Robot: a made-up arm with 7 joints. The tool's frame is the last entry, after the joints. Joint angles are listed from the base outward. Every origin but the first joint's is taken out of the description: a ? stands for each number. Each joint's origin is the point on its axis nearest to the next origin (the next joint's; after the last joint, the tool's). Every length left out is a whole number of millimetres.
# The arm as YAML. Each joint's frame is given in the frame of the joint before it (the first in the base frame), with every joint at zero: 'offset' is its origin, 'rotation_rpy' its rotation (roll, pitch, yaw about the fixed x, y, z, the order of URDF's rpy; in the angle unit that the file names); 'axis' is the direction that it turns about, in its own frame. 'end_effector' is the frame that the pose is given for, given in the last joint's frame.
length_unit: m
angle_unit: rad
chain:
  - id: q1
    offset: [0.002, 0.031, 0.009]
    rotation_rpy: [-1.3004, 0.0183, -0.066]
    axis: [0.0, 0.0, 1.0]
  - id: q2
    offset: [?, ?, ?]
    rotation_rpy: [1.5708, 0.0, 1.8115]
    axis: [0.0, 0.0, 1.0]
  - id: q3
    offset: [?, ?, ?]
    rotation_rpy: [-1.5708, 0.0, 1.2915]
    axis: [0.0, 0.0, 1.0]
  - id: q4
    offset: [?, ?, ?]
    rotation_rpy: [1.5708, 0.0, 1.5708]
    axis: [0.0, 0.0, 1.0]
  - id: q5
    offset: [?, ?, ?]
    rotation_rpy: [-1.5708, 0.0, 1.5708]
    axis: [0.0, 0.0, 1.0]
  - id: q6
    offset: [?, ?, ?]
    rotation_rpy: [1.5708, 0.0, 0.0]
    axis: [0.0, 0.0, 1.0]
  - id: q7
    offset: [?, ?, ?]
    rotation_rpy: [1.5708, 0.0, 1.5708]
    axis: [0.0, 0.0, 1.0]
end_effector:
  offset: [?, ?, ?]
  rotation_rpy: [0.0, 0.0, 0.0]
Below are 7 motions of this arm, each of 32 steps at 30 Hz.
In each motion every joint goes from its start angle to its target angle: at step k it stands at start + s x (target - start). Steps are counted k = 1, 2, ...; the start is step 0. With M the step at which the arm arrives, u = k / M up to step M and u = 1 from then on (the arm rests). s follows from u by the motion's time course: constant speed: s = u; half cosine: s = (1 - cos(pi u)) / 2; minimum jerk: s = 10 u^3 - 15 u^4 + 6 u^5.
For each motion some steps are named. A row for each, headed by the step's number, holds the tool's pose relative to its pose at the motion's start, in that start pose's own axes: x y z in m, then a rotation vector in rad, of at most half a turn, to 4 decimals.
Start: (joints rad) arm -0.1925 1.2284 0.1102 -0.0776 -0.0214 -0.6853 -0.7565
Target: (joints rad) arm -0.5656 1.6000 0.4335 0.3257 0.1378 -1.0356 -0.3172
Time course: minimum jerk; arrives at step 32
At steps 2, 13, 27, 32:
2: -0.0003 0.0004 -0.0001 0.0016 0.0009 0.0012
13: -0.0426 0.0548 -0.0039 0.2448 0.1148 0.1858
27: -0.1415 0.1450 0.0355 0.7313 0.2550 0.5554
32: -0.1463 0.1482 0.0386 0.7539 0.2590 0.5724

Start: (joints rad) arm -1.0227 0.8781 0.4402 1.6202 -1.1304 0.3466 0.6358
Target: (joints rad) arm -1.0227 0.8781 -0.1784 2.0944 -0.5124 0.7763 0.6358
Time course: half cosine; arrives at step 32
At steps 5, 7, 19, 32:
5: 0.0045 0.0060 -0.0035 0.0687 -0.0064 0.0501
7: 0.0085 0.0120 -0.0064 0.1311 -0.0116 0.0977
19: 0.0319 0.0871 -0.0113 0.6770 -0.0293 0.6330
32: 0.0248 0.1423 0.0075 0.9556 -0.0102 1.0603

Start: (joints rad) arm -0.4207 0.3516 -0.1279 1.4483 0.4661 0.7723 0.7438
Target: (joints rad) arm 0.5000 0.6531 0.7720 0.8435 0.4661 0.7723 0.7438
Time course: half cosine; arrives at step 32
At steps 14, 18, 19, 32:
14: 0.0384 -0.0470 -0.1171 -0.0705 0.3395 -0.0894
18: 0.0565 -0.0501 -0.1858 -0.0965 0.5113 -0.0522
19: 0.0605 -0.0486 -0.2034 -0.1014 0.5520 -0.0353
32: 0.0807 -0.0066 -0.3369 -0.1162 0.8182 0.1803

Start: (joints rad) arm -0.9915 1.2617 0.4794 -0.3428 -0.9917 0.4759 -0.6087
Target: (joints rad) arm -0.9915 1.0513 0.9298 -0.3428 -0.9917 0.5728 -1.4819
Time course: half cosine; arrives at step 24
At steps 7, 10, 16, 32:
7: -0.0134 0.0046 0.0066 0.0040 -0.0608 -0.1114
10: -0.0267 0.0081 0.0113 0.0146 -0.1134 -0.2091
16: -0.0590 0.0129 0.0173 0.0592 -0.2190 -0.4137
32: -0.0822 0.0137 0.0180 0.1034 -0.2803 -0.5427

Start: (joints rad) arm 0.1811 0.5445 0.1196 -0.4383 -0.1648 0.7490 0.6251
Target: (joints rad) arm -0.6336 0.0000 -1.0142 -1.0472 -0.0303 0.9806 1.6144
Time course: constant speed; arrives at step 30
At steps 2, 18, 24, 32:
2: -0.0129 -0.0189 0.0179 -0.0447 -0.0507 -0.0095
18: -0.1686 -0.0746 0.1514 -0.5350 -0.4577 -0.0996
24: -0.2336 -0.0546 0.1729 -0.7636 -0.5811 -0.1600
32: -0.2879 -0.0217 0.1716 -0.9972 -0.6746 -0.2506

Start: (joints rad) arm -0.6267 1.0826 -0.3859 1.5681 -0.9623 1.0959 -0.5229
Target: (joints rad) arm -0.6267 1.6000 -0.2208 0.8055 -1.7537 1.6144 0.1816
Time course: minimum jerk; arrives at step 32
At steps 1, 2, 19, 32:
1: 0.0000 0.0000 0.0000 0.0000 -0.0001 -0.0001
2: -0.0003 -0.0002 0.0002 -0.0003 -0.0007 -0.0005
19: -0.1288 -0.0623 0.0335 0.1161 -0.0977 -0.1158
32: -0.1997 -0.0950 0.0162 0.3230 -0.1092 -0.0867

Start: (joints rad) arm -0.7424 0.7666 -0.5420 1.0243 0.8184 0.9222 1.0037
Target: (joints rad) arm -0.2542 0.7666 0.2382 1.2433 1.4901 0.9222 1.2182
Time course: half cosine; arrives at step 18
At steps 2, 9, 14, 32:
2: -0.0033 -0.0040 -0.0038 0.0176 -0.0012 0.0018
9: -0.0626 -0.0576 -0.0721 0.3006 -0.0739 0.0157
14: -0.1174 -0.0852 -0.1392 0.5215 -0.2024 0.0043
32: -0.1345 -0.0900 -0.1610 0.5834 -0.2520 -0.0037

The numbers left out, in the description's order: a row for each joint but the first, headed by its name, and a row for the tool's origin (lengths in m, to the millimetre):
q2: -0.003 0.011 0.0
q3: 0.207 -0.05 0.0
q4: 0.003 -0.012 0.0
q5: -0.185 -0.013 0.0
q6: 0.0 0.0 0.0
q7: 0.0 0.053 0.0
tool: 0.0 0.0 0.0

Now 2 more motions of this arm.
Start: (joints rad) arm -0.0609 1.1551 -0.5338 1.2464 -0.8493 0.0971 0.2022
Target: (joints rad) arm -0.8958 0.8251 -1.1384 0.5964 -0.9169 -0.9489 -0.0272
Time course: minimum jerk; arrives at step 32
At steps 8, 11, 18, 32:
8: -0.0068 -0.0328 0.0369 -0.0422 -0.1931 -0.1229
11: -0.0233 -0.0680 0.0818 -0.0955 -0.4249 -0.2657
18: -0.1305 -0.1449 0.2148 -0.2772 -1.1890 -0.7053
32: -0.2820 -0.1629 0.2911 -0.4498 -1.9490 -1.1216

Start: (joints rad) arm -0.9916 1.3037 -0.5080 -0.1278 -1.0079 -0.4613 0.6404
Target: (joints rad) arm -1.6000 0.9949 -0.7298 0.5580 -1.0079 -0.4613 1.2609
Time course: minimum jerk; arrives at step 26
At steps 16, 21, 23, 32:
16: 0.0813 0.0009 -0.0097 -0.0246 -0.0876 0.6617
21: 0.1080 -0.0056 -0.0049 -0.0394 -0.1116 0.8652
23: 0.1123 -0.0069 -0.0036 -0.0419 -0.1157 0.8979
32: 0.1137 -0.0073 -0.0032 -0.0428 -0.1170 0.9085

